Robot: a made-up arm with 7 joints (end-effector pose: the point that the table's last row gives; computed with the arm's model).
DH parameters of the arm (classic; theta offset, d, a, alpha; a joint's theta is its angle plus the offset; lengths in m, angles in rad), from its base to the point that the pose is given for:
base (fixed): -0.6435 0 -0.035 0
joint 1: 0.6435 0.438 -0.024 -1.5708
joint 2: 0 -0.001 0.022 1.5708
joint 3: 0 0.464 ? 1.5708
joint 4: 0 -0.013 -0.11 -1.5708
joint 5: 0 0.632 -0.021 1.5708
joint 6: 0 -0.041 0.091 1.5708
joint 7: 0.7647 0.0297 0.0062 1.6
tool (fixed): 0.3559 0.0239 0 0
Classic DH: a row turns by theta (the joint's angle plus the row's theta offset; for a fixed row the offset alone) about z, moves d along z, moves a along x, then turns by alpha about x.
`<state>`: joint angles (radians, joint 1 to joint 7).
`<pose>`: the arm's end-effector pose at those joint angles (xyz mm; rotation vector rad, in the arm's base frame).
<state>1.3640 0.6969 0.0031 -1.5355 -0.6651 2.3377 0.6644</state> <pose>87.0 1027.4 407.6 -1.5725 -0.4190 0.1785</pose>
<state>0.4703 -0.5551 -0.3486 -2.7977 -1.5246 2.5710 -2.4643</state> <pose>342.8 151.5 500.9 1.0069 1.1694 -1.8080</pose>
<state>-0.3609 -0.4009 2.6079 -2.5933 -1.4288 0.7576 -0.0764</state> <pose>-208.5 389.0 213.3 1.8158 1.2947 0.7367</pose>
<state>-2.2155 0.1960 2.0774 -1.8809 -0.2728 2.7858 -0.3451</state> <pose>706.1 -60.5 958.8 -1.3158 -0.2391 -0.7759</pose>
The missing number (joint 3, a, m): 0.06
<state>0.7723 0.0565 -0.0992 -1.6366 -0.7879 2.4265 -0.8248</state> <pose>534.3 614.3 924.1 -2.0074 -1.2985 0.3008</pose>
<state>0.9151 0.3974 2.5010 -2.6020 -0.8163 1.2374 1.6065</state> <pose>-509.9 -124.5 471.0 -1.0407 -1.5559 0.3364</pose>
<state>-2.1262 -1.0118 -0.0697 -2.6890 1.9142 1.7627 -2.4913</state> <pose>-243.2 -245.4 825.8 -1.7405 -0.7269 -1.7957</pose>
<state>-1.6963 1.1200 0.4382 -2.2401 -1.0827 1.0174 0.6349</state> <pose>184.0 -304.8 -96.2 -1.2481 2.5839 0.7801</pose>
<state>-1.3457 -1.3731 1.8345 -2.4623 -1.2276 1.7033 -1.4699</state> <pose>479.6 132.9 272.3 1.3404 -0.9340 -1.2089</pose>
